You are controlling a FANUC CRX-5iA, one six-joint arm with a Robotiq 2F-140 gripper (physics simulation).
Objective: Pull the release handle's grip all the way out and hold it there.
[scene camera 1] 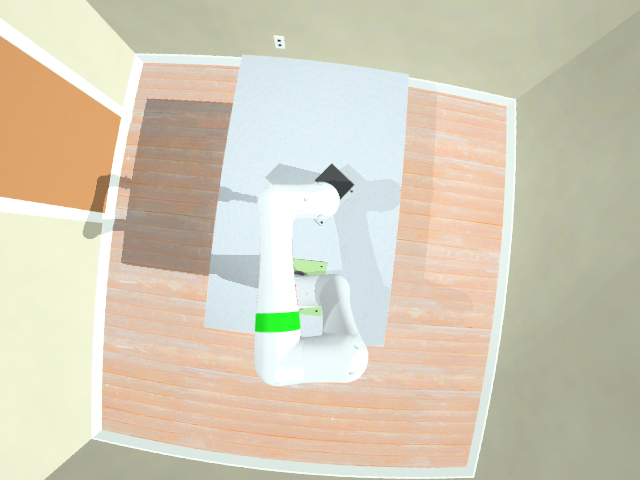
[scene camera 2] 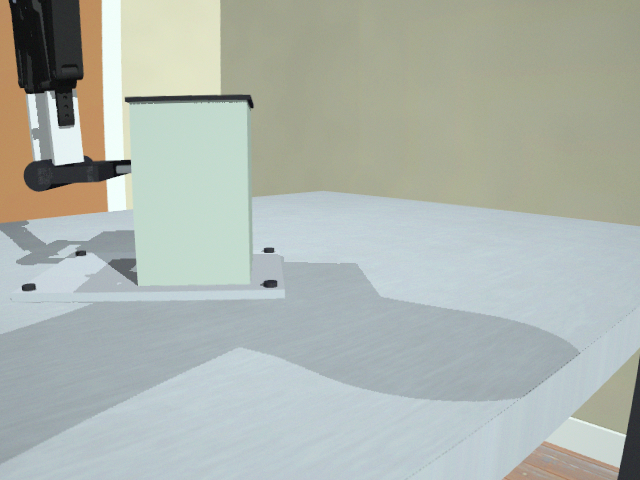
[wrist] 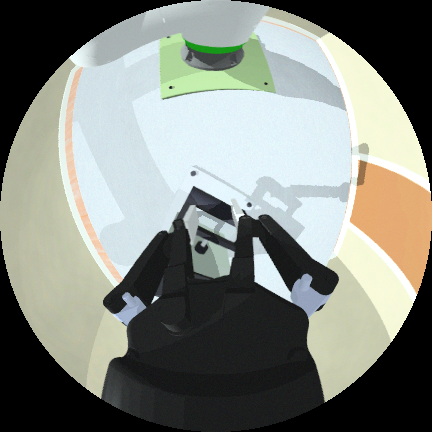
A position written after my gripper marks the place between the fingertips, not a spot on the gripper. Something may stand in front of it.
I see my gripper (scene camera 2: 57,161) and a base plate (wrist: 194,176).
My gripper is seen too in the wrist view (wrist: 213,209).
